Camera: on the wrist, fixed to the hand. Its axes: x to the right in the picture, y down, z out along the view.
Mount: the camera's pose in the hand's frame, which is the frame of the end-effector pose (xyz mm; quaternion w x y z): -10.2 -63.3 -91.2 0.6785 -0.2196 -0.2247 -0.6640
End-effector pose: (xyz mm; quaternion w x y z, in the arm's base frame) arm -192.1 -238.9 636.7 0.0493 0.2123 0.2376 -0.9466
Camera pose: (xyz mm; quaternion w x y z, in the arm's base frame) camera -160.6 -140.2 595.5 0.4951 0.2373 -0.4990 0.6705
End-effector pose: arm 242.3 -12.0 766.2 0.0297 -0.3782 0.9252 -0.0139
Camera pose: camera 287.8 -49.7 860.7 0.1358 -0.8806 0.3730 0.2590
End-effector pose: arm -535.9 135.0 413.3 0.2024 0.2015 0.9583 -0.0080
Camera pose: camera -587.1 81.8 496.8 0.3916 -0.5459 0.7403 0.0253
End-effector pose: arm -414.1 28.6 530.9 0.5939 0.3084 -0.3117 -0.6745
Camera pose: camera -379.9 40.1 425.4 0.0472 -0.1342 -0.0080 0.9898
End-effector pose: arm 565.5 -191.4 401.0 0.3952 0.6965 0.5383 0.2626
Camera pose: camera 456.1 -169.9 399.0 0.7164 0.0874 0.6812 -0.1225
